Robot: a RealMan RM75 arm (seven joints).
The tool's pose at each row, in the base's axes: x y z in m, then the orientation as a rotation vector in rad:
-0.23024 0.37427 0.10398 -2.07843 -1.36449 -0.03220
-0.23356 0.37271 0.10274 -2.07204 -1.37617 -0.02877
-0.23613 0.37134 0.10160 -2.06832 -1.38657 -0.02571
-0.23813 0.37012 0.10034 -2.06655 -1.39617 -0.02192
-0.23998 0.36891 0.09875 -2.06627 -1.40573 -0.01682
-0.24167 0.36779 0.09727 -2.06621 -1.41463 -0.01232
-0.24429 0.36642 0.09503 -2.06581 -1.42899 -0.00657
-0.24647 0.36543 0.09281 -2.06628 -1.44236 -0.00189
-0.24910 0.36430 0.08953 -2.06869 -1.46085 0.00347
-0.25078 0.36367 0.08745 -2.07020 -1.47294 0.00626
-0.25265 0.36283 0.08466 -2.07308 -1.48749 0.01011
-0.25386 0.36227 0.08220 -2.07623 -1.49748 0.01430
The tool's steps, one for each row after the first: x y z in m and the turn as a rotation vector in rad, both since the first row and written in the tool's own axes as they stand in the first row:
-0.00324 -0.00175 0.00121 0.00236 -0.00531 -0.00874
-0.00594 -0.00297 0.00221 0.00291 -0.01076 -0.01574
-0.00830 -0.00369 0.00320 0.00249 -0.01696 -0.02131
-0.01069 -0.00413 0.00442 0.00143 -0.02445 -0.02595
-0.01291 -0.00452 0.00554 0.00016 -0.03136 -0.03024
-0.01602 -0.00524 0.00742 -0.00230 -0.04149 -0.03762
-0.01861 -0.00569 0.00935 -0.00555 -0.05082 -0.04431
-0.02190 -0.00596 0.01219 -0.01191 -0.06367 -0.05309
-0.02392 -0.00617 0.01404 -0.01634 -0.07163 -0.05900
-0.02646 -0.00612 0.01640 -0.02234 -0.08185 -0.06555
-0.02834 -0.00576 0.01844 -0.02678 -0.09019 -0.06920

